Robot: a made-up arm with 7 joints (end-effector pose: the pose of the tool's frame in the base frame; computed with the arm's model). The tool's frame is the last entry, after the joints.
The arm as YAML. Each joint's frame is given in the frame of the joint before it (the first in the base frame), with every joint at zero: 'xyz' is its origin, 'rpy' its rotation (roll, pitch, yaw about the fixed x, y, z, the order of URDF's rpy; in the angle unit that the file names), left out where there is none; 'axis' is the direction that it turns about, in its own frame. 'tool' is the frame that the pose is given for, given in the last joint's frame.
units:
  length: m
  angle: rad
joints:
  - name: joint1
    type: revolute
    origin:
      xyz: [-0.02, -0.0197, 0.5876]
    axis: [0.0, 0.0, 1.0]
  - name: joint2
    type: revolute
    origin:
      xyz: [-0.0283, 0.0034, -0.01]
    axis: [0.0, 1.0, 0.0]
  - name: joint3
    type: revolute
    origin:
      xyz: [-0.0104, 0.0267, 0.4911]
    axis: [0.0, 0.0, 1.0]
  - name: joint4
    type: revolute
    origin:
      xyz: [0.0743, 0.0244, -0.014]
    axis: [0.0, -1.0, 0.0]
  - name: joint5
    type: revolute
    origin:
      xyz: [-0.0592, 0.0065, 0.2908]
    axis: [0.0, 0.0, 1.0]
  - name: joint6
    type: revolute
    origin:
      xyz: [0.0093, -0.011, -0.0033]
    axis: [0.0, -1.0, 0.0]
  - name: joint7
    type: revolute
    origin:
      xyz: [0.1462, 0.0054, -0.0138]
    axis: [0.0, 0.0, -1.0]
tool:
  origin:
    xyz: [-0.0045, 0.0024, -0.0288]
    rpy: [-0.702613, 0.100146, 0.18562]
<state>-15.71 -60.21 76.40 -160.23 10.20 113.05 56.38</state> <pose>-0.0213 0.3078 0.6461 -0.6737 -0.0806 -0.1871 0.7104</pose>
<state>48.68 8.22 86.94 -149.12 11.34 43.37 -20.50</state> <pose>-0.2265 0.0780 0.7166 0.5333 -0.3681 -0.7340 0.2033</pose>
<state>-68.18 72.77 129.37 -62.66 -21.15 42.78 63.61</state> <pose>0.4900 -0.2901 0.9985 0.0169 0.2372 0.1042 0.9657</pose>
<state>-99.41 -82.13 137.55 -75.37 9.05 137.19 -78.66</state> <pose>0.4244 0.6880 0.3304 -0.4014 -0.1444 0.8971 0.1152</pose>
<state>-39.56 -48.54 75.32 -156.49 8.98 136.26 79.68</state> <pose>0.1503 0.3341 0.7176 -0.5004 -0.0607 -0.4451 0.7401</pose>
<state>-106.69 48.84 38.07 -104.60 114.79 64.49 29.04</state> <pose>0.2445 -0.6450 0.6721 0.9035 -0.0329 -0.2156 0.3691</pose>
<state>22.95 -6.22 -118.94 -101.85 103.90 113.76 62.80</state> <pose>-0.1433 -0.5396 0.9908 0.7149 -0.1022 -0.6683 0.1787</pose>
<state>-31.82 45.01 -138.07 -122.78 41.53 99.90 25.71</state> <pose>-0.2386 -0.2531 0.9985 0.0069 -0.2097 0.9706 0.1180</pose>
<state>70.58 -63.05 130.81 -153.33 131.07 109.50 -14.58</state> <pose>-0.3359 -0.1650 0.4093 -0.2317 -0.0460 0.8544 0.4629</pose>
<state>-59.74 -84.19 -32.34 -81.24 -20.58 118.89 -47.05</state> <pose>-0.5023 0.4012 1.0580 -0.8148 -0.2015 -0.4851 0.2454</pose>
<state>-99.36 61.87 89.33 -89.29 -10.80 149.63 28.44</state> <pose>0.3910 -0.5994 0.9217 0.1450 -0.2318 -0.4880 0.8289</pose>
